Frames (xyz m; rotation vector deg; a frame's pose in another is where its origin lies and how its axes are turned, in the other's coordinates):
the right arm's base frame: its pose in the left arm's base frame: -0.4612 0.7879 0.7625 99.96 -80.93 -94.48
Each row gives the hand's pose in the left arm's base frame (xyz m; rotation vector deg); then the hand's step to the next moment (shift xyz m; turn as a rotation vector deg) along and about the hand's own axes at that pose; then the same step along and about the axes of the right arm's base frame.
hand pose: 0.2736 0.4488 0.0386 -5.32 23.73 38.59
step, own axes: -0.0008 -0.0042 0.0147 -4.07 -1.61 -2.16
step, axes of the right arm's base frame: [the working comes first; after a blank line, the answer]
step, axes of the left arm's base frame: 0.0071 -0.0006 0.0136 -2.60 -4.11 -0.42

-0.0081 0.0082 -0.0101 4.07 2.53 0.94
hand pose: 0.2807 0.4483 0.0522 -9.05 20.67 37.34
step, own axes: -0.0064 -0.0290 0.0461 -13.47 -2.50 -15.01
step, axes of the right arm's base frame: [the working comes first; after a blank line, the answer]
step, axes of the left arm's base frame: 0.0260 -0.0146 0.0460 -12.54 -13.38 -8.76

-0.0175 0.0326 -0.0405 17.96 3.99 8.63
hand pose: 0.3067 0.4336 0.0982 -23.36 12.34 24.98
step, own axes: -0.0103 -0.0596 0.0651 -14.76 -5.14 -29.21
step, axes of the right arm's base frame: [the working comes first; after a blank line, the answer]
step, axes of the left arm's base frame: 0.0252 -0.0253 0.0814 -14.13 -22.09 -20.24

-0.0277 0.0659 -0.0528 31.62 -0.72 9.85
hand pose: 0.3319 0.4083 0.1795 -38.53 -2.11 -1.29
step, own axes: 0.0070 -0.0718 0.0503 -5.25 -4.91 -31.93
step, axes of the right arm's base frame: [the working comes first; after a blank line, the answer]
step, axes of the left arm's base frame: 0.0033 -0.0249 0.0843 -4.55 -23.69 -22.12

-0.0258 0.0770 -0.0337 32.25 -5.44 1.18
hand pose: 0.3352 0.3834 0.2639 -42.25 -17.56 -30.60
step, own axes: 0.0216 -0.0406 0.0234 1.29 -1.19 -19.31
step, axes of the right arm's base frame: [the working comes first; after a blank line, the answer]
step, axes of the left arm's base frame: -0.0068 -0.0161 0.0485 1.93 -14.80 -12.38

-0.0118 0.0487 -0.0123 18.52 -4.20 -3.90
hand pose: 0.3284 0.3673 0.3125 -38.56 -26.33 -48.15
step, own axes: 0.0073 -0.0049 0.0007 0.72 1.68 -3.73
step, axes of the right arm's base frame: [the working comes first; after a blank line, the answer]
step, axes of the left arm's base frame: 0.0003 -0.0057 0.0067 2.18 -2.18 -2.79

0.0010 0.0077 -0.0041 2.91 -2.16 -2.02
